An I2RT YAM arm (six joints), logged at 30 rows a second.
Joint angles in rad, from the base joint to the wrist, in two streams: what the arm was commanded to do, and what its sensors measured. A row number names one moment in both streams.
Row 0, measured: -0.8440, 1.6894, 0.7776, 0.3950, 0.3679, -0.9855
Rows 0 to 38, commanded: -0.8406, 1.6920, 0.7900, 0.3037, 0.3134, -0.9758; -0.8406, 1.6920, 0.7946, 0.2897, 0.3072, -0.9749; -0.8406, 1.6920, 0.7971, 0.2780, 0.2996, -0.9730; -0.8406, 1.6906, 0.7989, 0.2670, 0.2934, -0.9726; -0.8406, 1.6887, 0.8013, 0.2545, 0.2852, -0.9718; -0.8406, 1.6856, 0.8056, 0.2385, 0.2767, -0.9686; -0.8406, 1.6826, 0.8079, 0.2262, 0.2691, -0.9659; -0.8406, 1.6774, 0.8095, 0.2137, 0.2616, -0.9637; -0.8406, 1.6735, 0.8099, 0.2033, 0.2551, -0.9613; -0.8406, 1.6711, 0.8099, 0.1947, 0.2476, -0.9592; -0.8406, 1.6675, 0.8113, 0.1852, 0.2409, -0.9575; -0.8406, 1.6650, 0.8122, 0.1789, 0.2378, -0.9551; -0.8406, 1.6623, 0.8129, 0.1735, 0.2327, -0.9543; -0.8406, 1.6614, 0.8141, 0.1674, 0.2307, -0.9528; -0.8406, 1.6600, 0.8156, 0.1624, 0.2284, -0.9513; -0.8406, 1.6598, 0.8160, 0.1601, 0.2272, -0.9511; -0.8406, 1.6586, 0.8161, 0.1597, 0.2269, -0.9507; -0.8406, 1.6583, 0.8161, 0.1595, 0.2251, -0.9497; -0.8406, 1.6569, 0.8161, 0.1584, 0.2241, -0.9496; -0.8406, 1.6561, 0.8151, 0.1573, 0.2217, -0.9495; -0.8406, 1.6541, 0.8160, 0.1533, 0.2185, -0.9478; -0.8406, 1.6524, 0.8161, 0.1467, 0.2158, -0.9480; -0.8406, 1.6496, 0.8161, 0.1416, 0.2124, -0.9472; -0.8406, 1.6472, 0.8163, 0.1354, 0.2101, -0.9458; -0.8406, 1.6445, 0.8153, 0.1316, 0.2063, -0.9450; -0.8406, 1.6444, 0.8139, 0.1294, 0.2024, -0.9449; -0.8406, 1.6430, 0.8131, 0.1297, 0.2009, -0.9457; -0.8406, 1.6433, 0.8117, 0.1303, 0.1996, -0.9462; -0.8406, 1.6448, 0.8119, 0.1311, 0.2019, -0.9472; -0.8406, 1.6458, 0.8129, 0.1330, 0.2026, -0.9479; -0.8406, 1.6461, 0.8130, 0.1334, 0.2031, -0.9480; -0.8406, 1.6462, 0.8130, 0.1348, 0.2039, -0.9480; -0.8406, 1.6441, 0.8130, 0.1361, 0.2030, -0.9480; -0.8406, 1.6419, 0.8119, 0.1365, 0.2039, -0.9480; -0.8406, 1.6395, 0.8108, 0.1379, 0.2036, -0.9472; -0.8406, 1.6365, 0.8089, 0.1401, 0.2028, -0.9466; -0.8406, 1.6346, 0.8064, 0.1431, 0.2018, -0.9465; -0.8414, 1.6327, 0.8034, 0.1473, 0.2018, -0.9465; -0.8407, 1.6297, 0.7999, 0.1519, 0.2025, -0.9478
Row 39, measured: -0.8440, 1.6527, 0.8070, 0.1738, 0.2489, -0.9764
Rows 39 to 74, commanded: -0.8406, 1.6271, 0.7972, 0.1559, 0.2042, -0.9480; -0.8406, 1.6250, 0.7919, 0.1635, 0.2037, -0.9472; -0.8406, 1.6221, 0.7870, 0.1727, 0.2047, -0.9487; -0.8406, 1.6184, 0.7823, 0.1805, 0.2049, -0.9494; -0.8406, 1.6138, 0.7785, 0.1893, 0.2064, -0.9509; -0.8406, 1.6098, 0.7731, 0.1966, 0.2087, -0.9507; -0.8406, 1.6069, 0.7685, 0.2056, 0.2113, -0.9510; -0.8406, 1.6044, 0.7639, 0.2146, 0.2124, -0.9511; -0.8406, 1.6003, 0.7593, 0.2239, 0.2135, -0.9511; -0.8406, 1.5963, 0.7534, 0.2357, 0.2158, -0.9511; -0.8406, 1.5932, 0.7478, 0.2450, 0.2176, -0.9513; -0.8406, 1.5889, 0.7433, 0.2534, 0.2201, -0.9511; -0.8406, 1.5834, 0.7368, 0.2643, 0.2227, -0.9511; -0.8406, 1.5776, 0.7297, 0.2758, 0.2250, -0.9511; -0.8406, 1.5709, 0.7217, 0.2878, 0.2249, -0.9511; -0.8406, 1.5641, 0.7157, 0.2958, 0.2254, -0.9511; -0.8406, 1.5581, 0.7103, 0.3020, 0.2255, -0.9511; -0.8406, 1.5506, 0.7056, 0.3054, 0.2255, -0.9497; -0.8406, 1.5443, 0.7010, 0.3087, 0.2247, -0.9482; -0.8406, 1.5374, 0.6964, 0.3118, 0.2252, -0.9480; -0.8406, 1.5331, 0.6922, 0.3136, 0.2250, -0.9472; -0.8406, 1.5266, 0.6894, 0.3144, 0.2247, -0.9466; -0.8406, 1.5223, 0.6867, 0.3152, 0.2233, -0.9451; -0.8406, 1.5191, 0.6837, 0.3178, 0.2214, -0.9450; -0.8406, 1.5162, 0.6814, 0.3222, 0.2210, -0.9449; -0.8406, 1.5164, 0.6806, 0.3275, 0.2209, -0.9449; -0.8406, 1.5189, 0.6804, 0.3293, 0.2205, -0.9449; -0.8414, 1.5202, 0.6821, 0.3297, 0.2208, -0.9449; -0.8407, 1.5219, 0.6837, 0.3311, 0.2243, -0.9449; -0.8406, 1.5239, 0.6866, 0.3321, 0.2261, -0.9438; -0.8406, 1.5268, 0.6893, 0.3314, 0.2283, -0.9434; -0.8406, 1.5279, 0.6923, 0.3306, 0.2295, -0.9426; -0.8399, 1.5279, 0.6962, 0.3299, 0.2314, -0.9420; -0.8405, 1.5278, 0.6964, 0.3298, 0.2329, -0.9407; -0.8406, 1.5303, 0.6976, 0.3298, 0.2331, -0.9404; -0.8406, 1.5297, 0.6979, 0.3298, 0.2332, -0.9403
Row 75, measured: -0.8440, 1.5558, 0.6804, 0.2581, 0.2352, -0.9604
